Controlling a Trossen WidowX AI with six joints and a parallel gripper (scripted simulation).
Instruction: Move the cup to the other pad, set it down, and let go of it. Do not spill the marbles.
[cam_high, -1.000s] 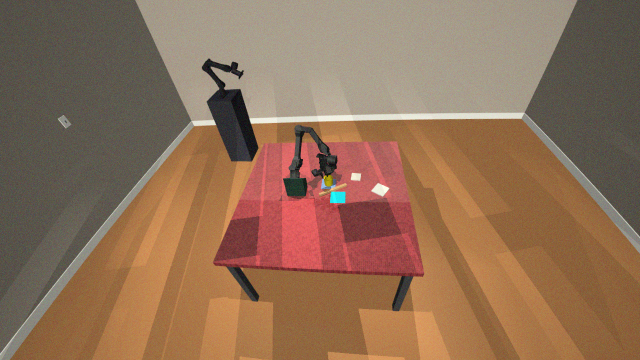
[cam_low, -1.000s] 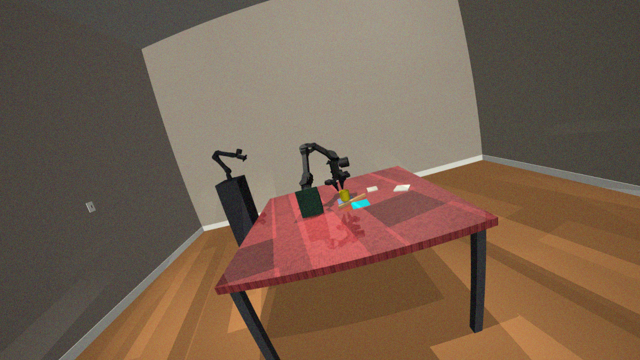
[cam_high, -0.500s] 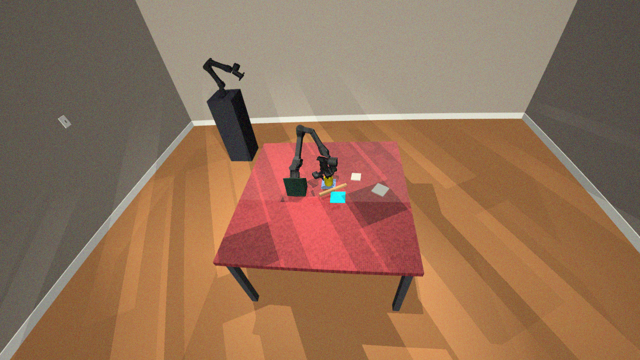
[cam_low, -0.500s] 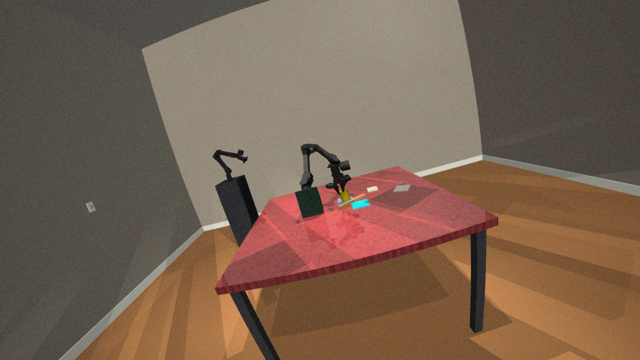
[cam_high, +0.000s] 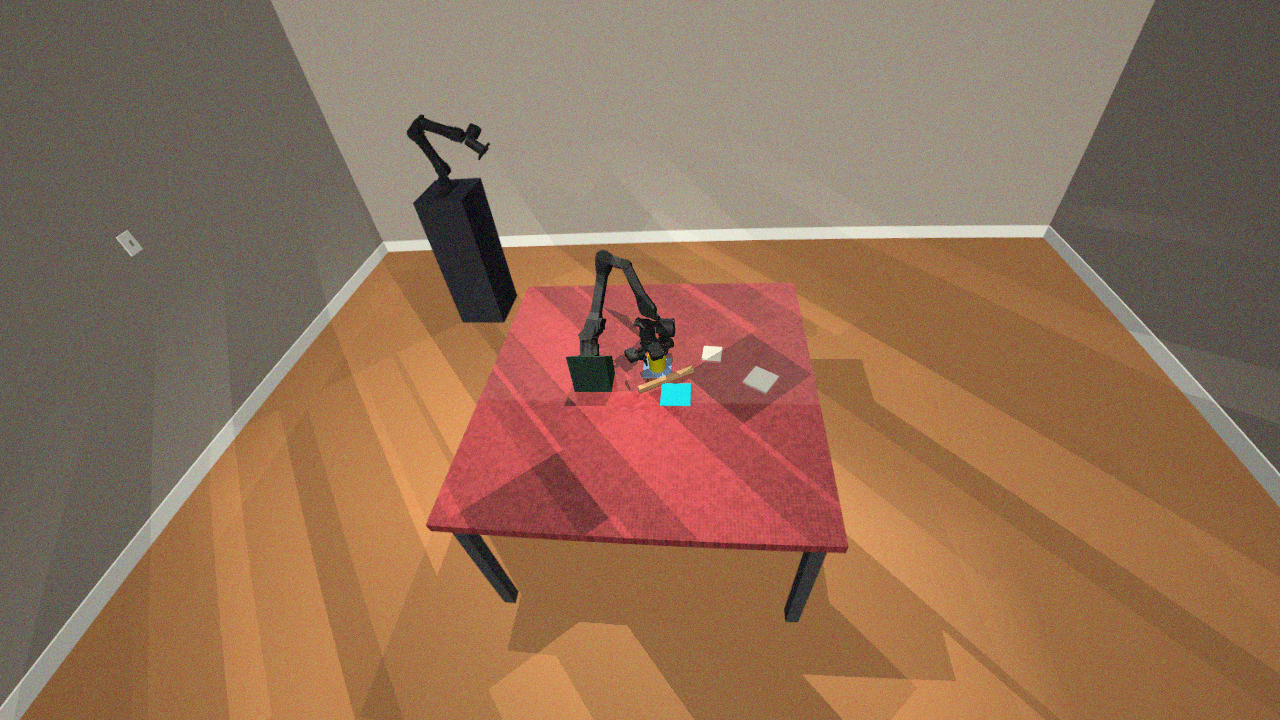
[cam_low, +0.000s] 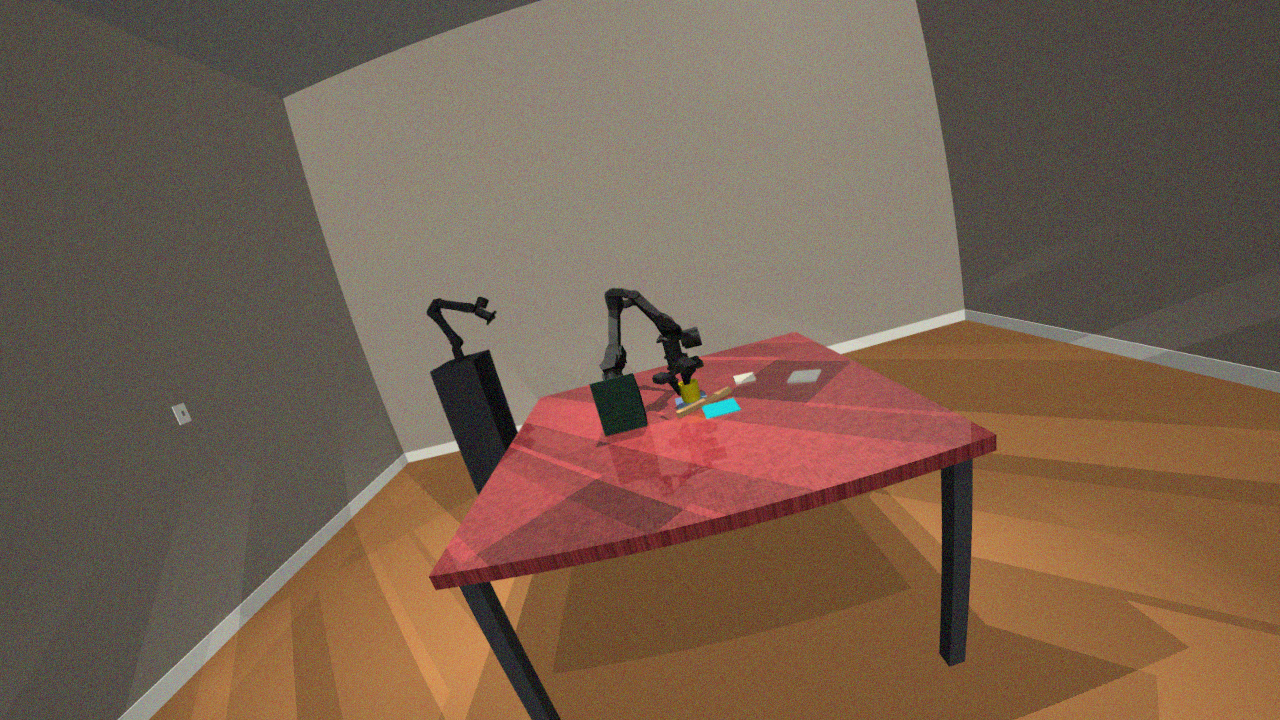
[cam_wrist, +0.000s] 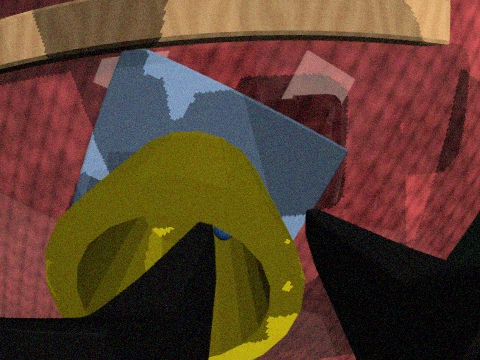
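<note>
Right now my gripper tip is 2 cm short of the light blue pad, 2 cm to the right of it and 5 cm above it. From my gripper tip the other things lie so: yellow cup: 2 cm ahead, 2 cm to the left; cyan pad: 10 cm ahead, 12 cm to the right, 5 cm below.
</note>
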